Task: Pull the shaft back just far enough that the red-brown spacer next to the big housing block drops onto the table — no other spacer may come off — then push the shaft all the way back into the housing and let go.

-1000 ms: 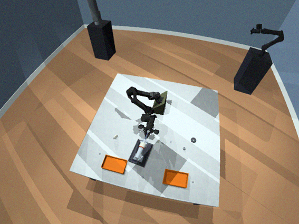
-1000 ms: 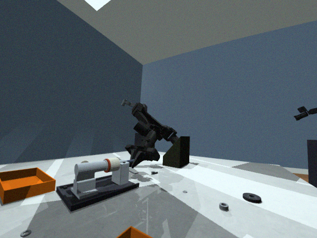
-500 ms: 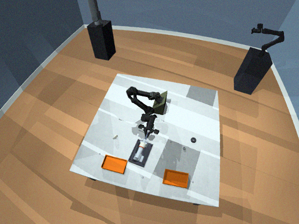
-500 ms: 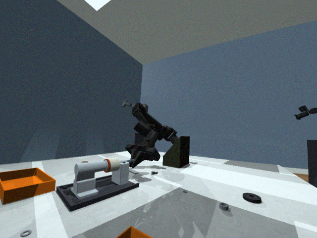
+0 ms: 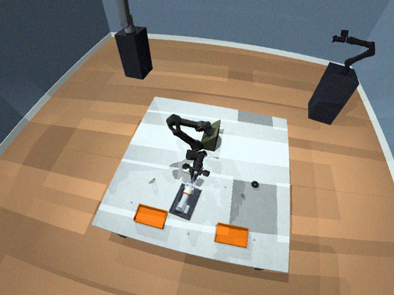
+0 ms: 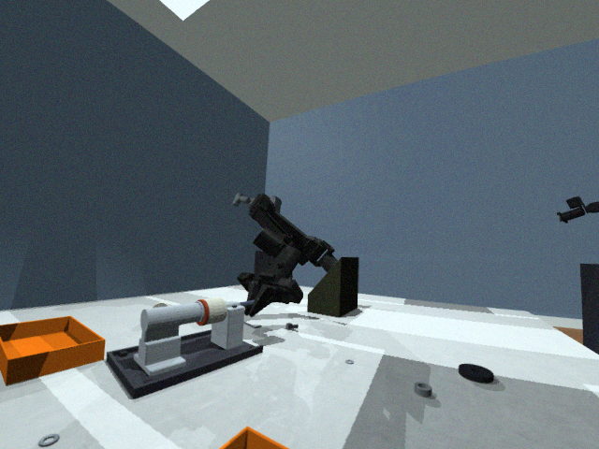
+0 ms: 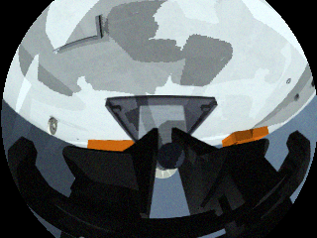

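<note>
The dark shaft is 40 mm ahead of my gripper tip and 20 mm above it. Also, from my gripper tip: black washer: 420 mm to the left, 150 mm behind, 50 mm below; red-brown spacer: 120 mm ahead, 20 mm above; bolt: 140 mm behind, 50 mm below, 20 mm to the left.
</note>
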